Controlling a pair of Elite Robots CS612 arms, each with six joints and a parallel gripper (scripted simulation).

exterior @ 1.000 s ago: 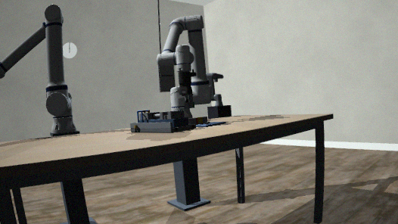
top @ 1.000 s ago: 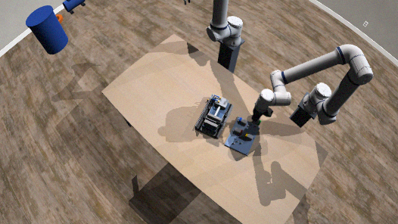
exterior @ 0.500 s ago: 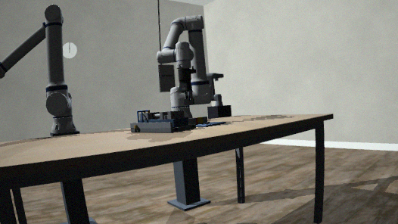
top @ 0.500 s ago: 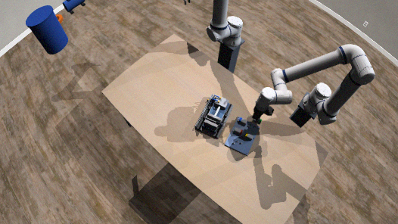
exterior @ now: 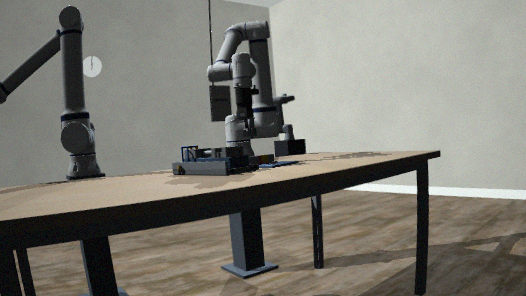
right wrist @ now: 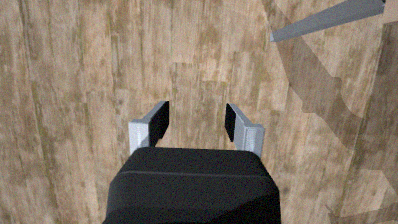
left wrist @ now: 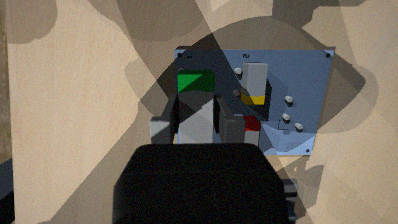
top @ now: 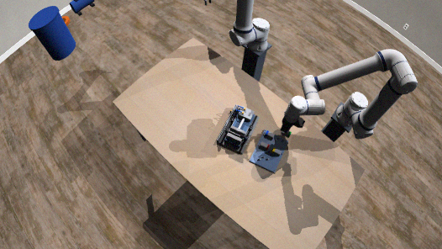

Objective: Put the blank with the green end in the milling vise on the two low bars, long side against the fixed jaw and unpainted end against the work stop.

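Now: left hand 20 mm above the green-ended blank. The rest, counted from my left hand: blue-ended blank: 140 mm below, 90 mm to the right, 30 mm ahead; yellow-ended blank: 140 mm below, 90 mm ahead, 30 mm to the left; red-ended blank: 140 mm below, 110 mm ahead, 60 mm to the right.
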